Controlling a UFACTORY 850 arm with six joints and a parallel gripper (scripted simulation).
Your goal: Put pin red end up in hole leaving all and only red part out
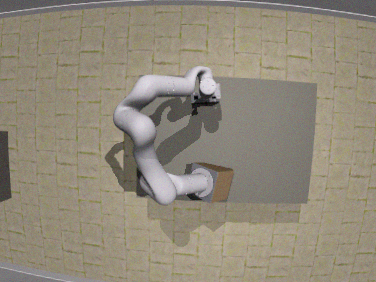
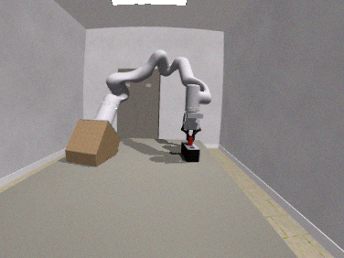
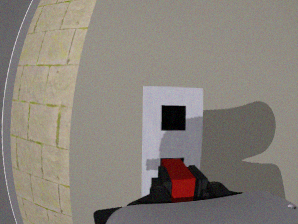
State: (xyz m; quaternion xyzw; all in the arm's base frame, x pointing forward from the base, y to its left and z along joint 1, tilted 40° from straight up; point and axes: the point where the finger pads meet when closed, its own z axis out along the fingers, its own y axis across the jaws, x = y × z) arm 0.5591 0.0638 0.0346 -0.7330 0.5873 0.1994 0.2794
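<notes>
Now: the pin 10 mm below my hand. Also, from my hand: block 80 mm below.
</notes>
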